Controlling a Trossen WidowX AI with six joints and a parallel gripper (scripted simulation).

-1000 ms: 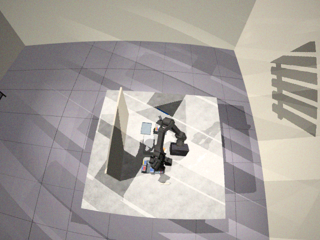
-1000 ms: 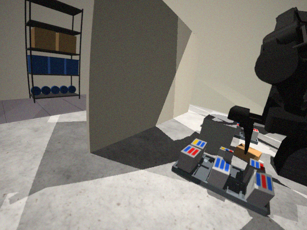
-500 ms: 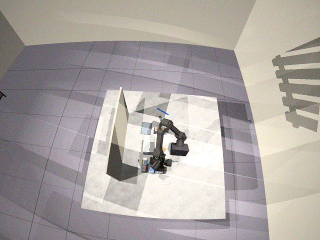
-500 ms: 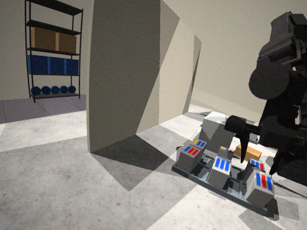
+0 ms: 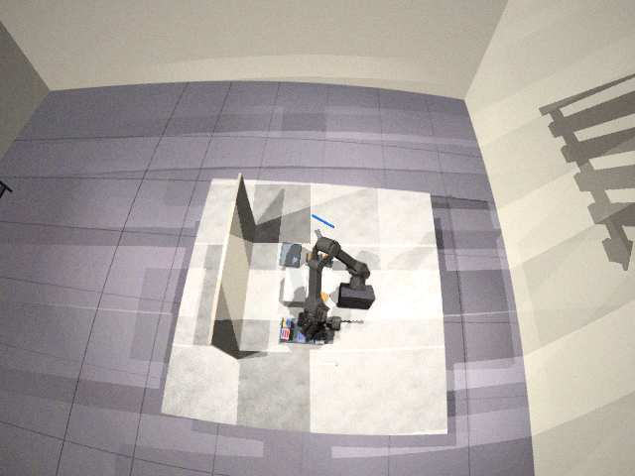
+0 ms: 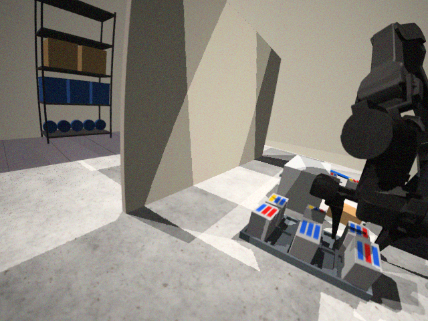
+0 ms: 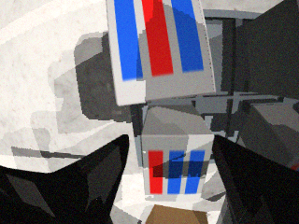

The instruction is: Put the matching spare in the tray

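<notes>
The tray lies 160 mm ahead of my gripper tip, 360 mm to the right of it and 20 mm below it. Also, from my gripper tip: grey mounted unit: 110 mm ahead, 160 mm to the right, 30 mm above; then holder: 10 mm ahead, 340 mm to the right, 10 mm below; then orange-brown box: 140 mm to the right, 10 mm below.
</notes>
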